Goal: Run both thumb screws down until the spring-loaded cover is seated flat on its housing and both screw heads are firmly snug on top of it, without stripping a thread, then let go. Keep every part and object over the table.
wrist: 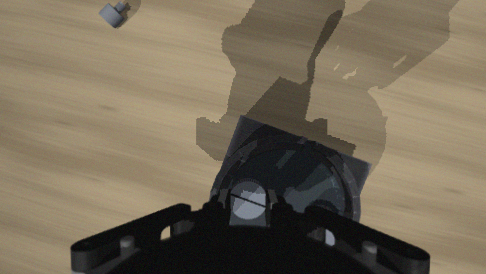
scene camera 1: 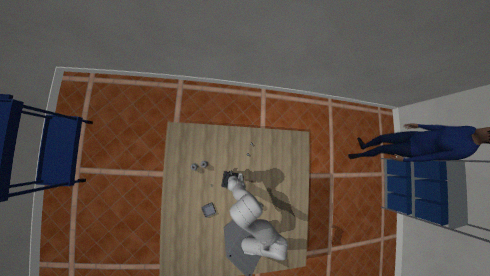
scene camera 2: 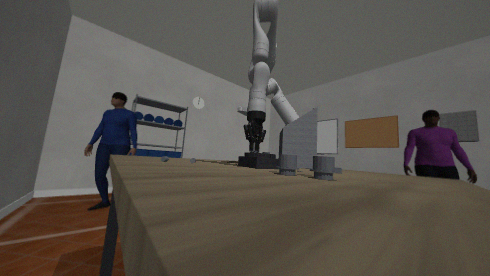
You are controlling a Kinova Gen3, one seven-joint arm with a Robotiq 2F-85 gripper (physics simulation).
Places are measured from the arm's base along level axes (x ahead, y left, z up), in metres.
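Pixels of known places: gripper, fingertip midpoint: (wrist: 247, 201) (scene camera 2: 254, 152); arm's base, origin of the base link: (scene camera 1: 247, 244) (scene camera 2: 293, 122).
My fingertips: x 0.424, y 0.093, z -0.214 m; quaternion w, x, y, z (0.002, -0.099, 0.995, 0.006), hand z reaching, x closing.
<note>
For each thing: its middle in the pictures, then the offset to it from my fingertips. "spot": a spot on its surface instead.
- dark square housing, body centre: (wrist: 279, 200) (scene camera 2: 259, 160) (scene camera 1: 230, 180) dx -0.031, dy +0.002, dz -0.030 m
- dark cover, body centre: (wrist: 281, 204) dx -0.031, dy +0.002, dz -0.017 m
- thumb screw, body centre: (wrist: 248, 193) dx +0.001, dy -0.003, dz -0.011 m
- loose screw, surface spot: (wrist: 112, 16) spot: dx +0.176, dy -0.145, dz -0.041 m
- small tray, body centre: (scene camera 1: 208, 210) dx -0.277, dy +0.176, dz -0.048 m
- tiny ring, body centre: (scene camera 1: 211, 185) dx -0.079, dy +0.154, dz -0.057 m
The dark square housing (scene camera 1: 224, 183) (scene camera 2: 257, 161) (wrist: 242, 132) stands on the table with a raised round rim. Inside the rim lies the dark cover (wrist: 312, 172), partly in shadow. My gripper (scene camera 2: 254, 150) (wrist: 247, 201) points down over the housing and is shut on the head of one thumb screw (wrist: 248, 206), a pale round head with a slot, near the rim. The other thumb screw is mostly hidden by the gripper; a pale patch shows through the right finger linkage. Whether the cover is seated flat and the heads snug cannot be told.
Two loose small screws (scene camera 1: 248, 154) (scene camera 1: 252, 144) lie beyond the housing; one loose screw (wrist: 112, 16) shows in the wrist view. Two grey cylinders (scene camera 1: 194, 167) (scene camera 1: 204, 164) (scene camera 2: 288, 165) (scene camera 2: 324, 167) stand nearby. A small tray (scene camera 1: 209, 210) and a tiny ring (scene camera 1: 211, 185) lie on the table.
</note>
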